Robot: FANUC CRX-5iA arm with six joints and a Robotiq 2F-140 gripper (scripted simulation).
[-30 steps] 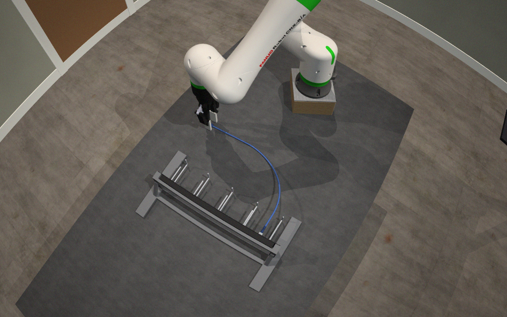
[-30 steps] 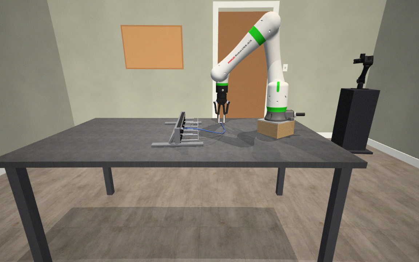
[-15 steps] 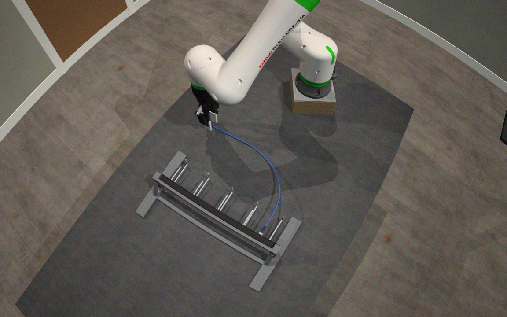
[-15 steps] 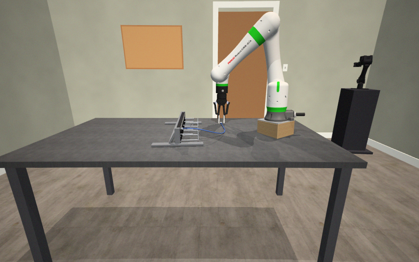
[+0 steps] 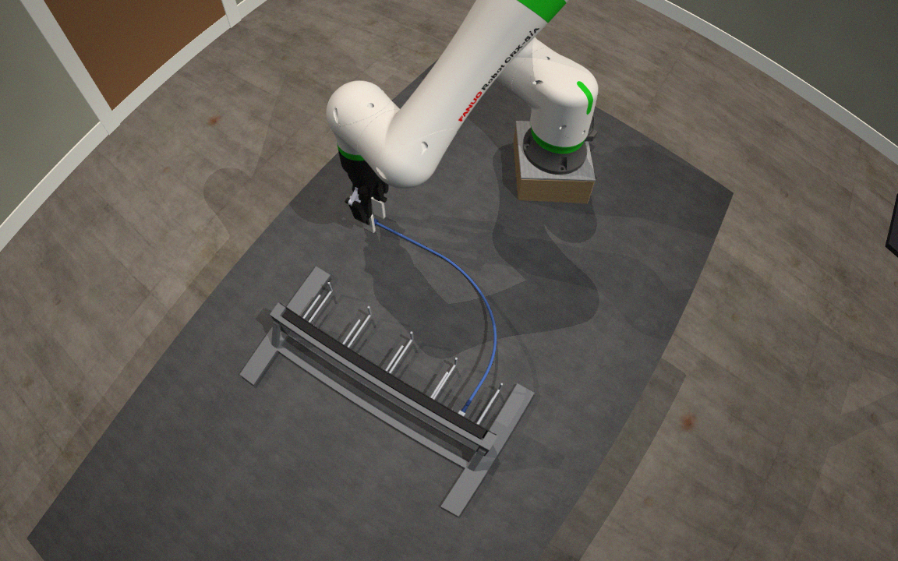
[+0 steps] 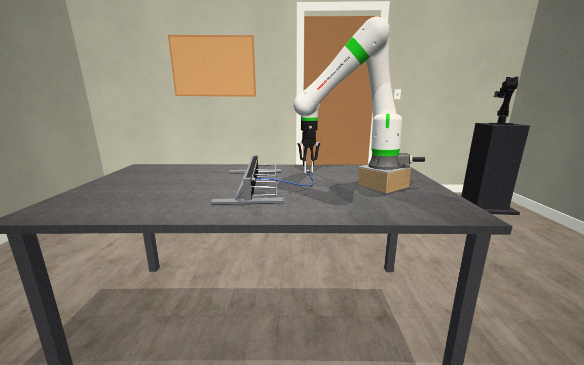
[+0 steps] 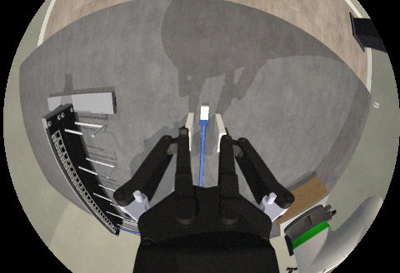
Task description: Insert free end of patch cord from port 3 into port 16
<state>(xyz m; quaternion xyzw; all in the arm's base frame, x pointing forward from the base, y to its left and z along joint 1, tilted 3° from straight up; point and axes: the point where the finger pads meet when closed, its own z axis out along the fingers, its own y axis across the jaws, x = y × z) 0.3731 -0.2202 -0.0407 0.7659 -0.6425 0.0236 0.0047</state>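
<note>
The plug is 30 mm below my hand and 10 mm to the right of it.
</note>
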